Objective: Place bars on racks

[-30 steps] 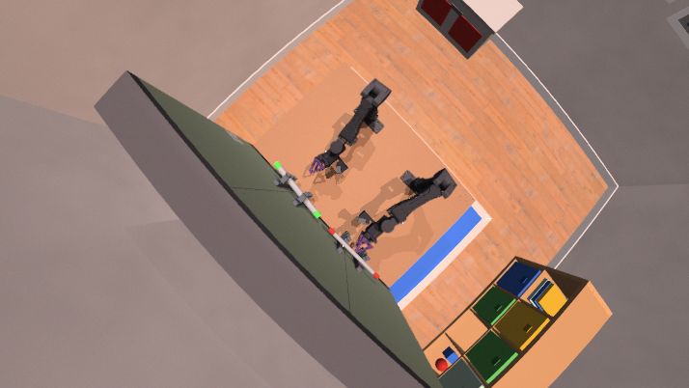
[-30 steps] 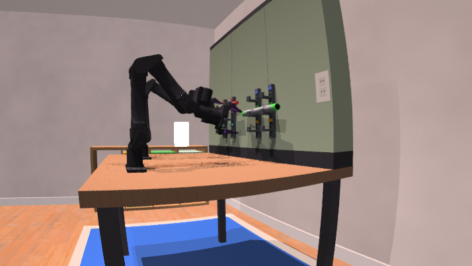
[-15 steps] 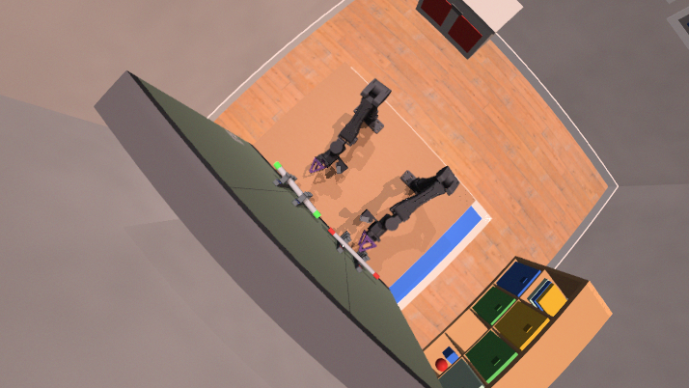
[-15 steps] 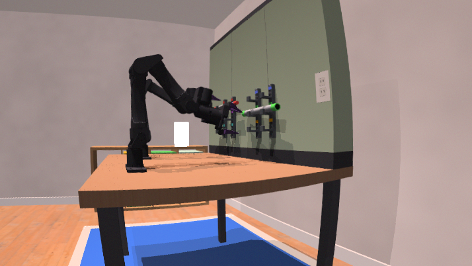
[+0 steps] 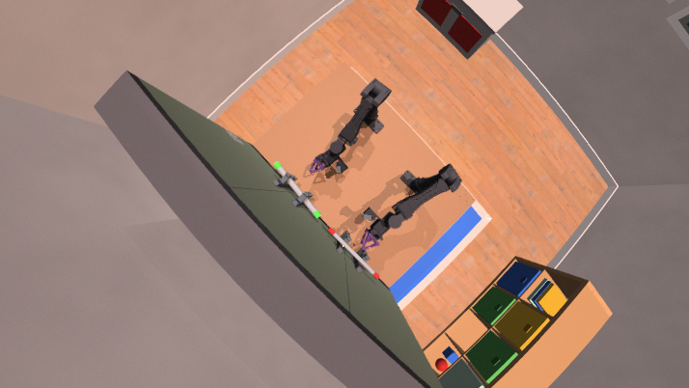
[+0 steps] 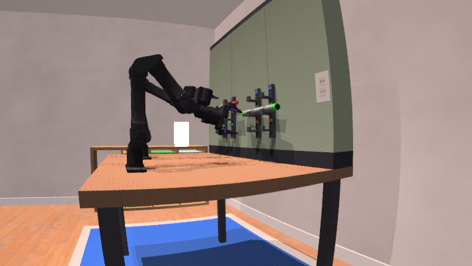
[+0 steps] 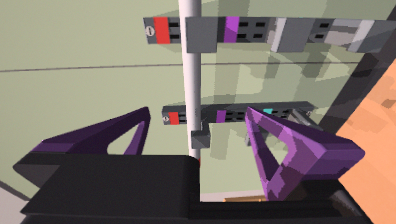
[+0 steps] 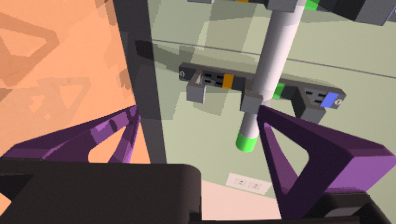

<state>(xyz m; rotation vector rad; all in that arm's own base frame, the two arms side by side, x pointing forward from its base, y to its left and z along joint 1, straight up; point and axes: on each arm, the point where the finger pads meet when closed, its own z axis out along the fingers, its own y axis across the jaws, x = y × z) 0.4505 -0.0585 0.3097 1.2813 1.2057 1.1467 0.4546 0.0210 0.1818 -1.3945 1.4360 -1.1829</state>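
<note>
My left gripper is now 5 cm short of the red-ended bar and 1 cm to the right of it. From my left hand the other things lie so: black strip (12 cm ahead, 21 cm to the right, 28 cm below); then green wall panel (19 cm ahead, 20 cm to the right, 12 cm above); then green-ended bar (11 cm ahead, 38 cm to the right, 7 cm below).
</note>
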